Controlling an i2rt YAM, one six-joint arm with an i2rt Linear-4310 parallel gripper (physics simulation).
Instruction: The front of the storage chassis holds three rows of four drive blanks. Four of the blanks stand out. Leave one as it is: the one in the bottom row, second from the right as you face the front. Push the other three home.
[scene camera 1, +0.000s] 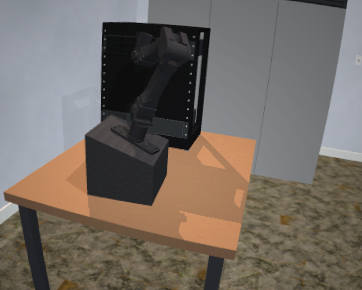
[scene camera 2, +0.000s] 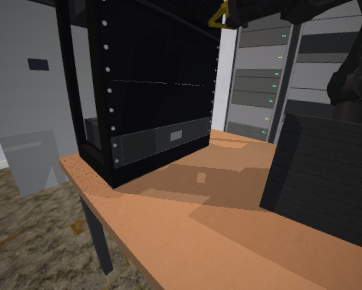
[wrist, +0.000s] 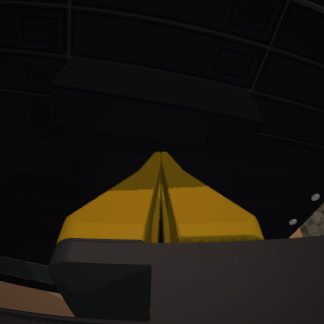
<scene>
black rack: scene camera 1; scene camera 2; wrist 226, 96
same spot on black rack: (scene camera 1: 122, 80) = (scene camera 2: 147, 66)
</scene>
